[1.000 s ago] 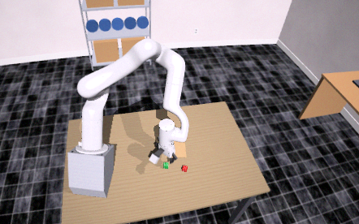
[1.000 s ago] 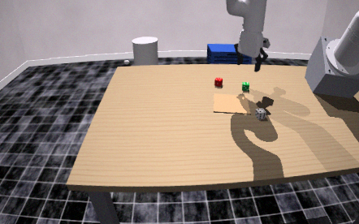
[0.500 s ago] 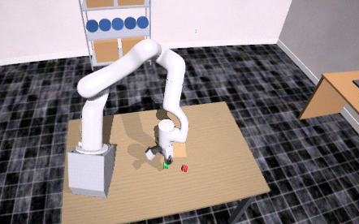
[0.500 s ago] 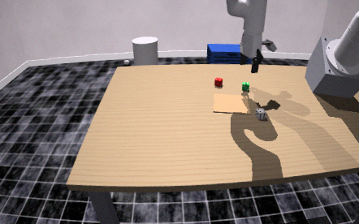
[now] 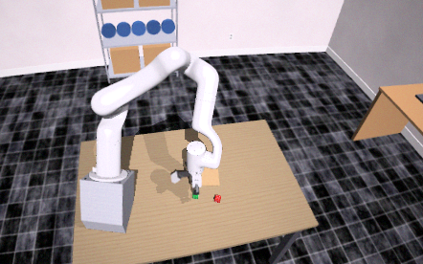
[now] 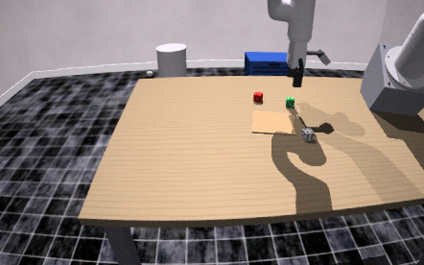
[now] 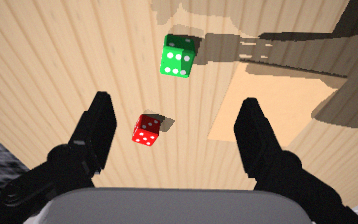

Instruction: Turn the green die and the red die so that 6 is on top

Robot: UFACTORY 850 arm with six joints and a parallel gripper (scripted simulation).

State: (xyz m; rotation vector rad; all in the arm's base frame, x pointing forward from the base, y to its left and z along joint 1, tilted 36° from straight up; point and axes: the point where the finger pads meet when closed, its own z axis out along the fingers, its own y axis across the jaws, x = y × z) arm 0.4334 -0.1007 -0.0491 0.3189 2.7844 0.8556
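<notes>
My gripper is now 9 cm above the green die. Round my hand: red die 12 cm ahead, 9 cm below, 6 cm to the right; then tan mat 12 cm to the left, 11 cm below, 11 cm ahead; then white die 22 cm to the left, 9 cm below, 3 cm ahead.
</notes>
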